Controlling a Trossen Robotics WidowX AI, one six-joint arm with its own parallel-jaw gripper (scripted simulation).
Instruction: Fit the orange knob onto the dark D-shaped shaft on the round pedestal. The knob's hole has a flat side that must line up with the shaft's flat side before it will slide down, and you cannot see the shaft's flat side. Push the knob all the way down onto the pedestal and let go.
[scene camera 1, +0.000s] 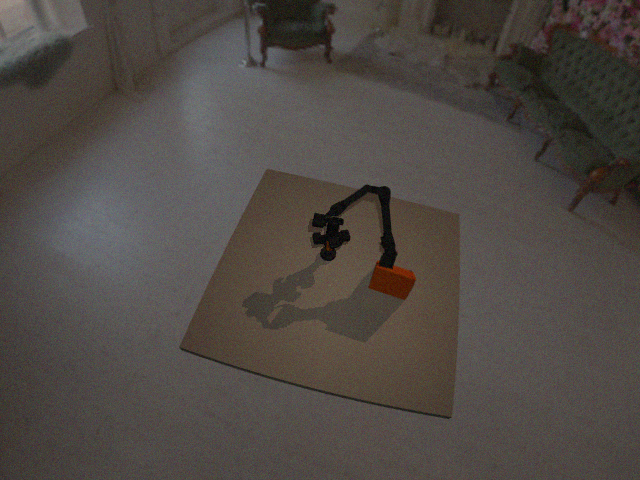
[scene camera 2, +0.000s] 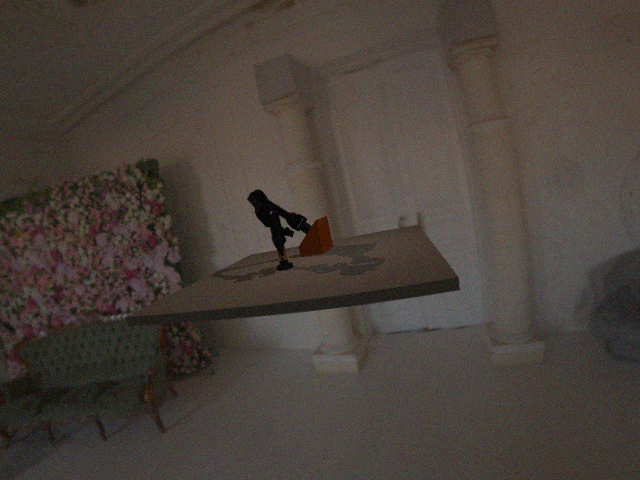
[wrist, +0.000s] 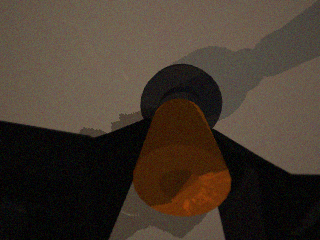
Note:
In view: my gripper (wrist: 178, 129), an orange knob (wrist: 180, 171) and a dark round pedestal (wrist: 183, 81).

